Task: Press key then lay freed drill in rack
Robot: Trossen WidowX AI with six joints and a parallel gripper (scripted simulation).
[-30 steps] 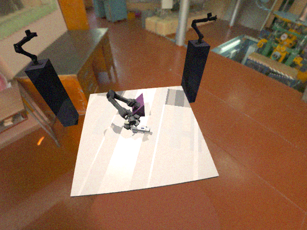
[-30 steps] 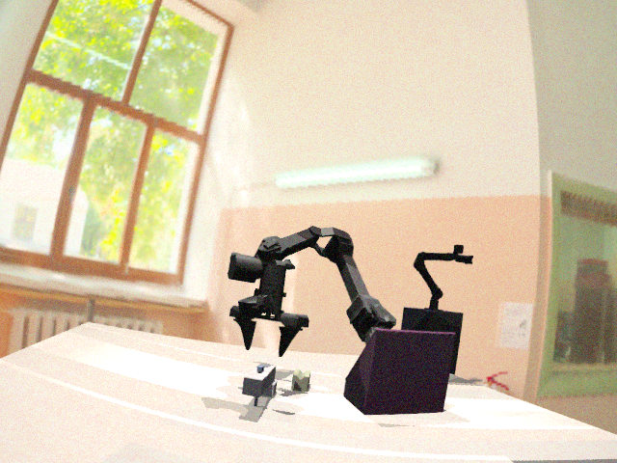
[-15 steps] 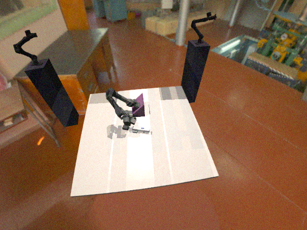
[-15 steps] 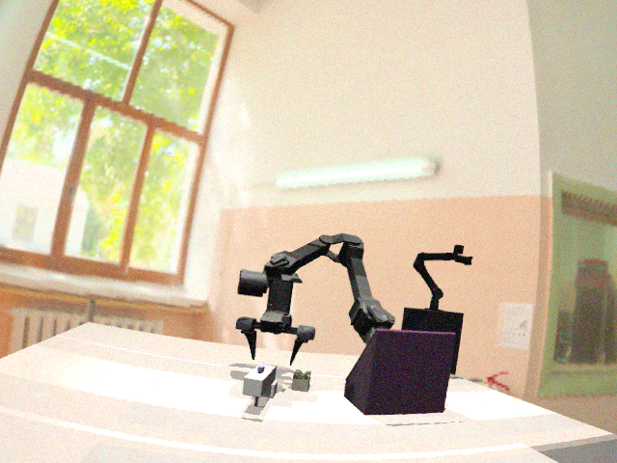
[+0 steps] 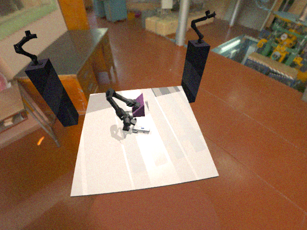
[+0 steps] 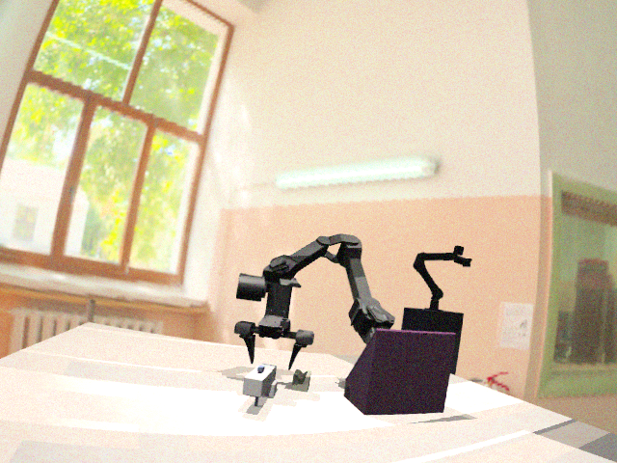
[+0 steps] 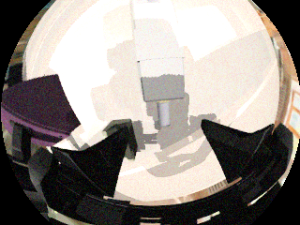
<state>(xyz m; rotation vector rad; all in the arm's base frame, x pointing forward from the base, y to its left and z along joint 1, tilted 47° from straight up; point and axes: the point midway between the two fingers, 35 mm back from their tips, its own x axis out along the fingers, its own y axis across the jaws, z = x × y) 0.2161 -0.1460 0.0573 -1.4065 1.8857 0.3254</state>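
Right now the pale yellow drill is 20 mm ahead of my gripper tip and 60 mm to the left of it. Also, from my gripper tip: blue key: 60 mm ahead, 140 mm to the left; olive rack: 90 mm behind, 10 mm to the right, 30 mm below.
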